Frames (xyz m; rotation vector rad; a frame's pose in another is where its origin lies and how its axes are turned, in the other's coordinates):
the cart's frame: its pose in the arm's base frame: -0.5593 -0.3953 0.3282 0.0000 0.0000 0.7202
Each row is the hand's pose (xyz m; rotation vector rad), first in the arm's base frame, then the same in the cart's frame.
Working: the arm's base frame: its pose in the cart's frame: 0.6811 -0.0717 -0.3282 0.0000 0.0000 -0.7202

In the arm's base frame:
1: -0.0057 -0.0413 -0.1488 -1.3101 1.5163 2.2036
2: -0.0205 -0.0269 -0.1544 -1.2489 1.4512 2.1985
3: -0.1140 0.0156 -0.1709 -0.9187 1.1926 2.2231
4: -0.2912 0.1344 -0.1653 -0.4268 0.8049 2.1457
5: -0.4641 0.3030 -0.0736 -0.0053 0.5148 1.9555
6: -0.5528 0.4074 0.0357 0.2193 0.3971 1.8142
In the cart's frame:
1: 0.6496 -0.0990 -0.4770 -0.6037 1.6411 1.7247
2: 0.6480 -0.0784 -0.4826 -0.5750 1.5726 1.6973
3: 0.6057 0.0152 -0.4991 -0.3863 1.2654 1.6353
4: 0.5509 0.2213 -0.4935 -0.1030 0.8039 1.4729
5: 0.5321 0.4621 -0.4018 0.1594 0.4371 1.2503
6: 0.5343 0.5991 -0.2925 0.3150 0.2686 1.1057

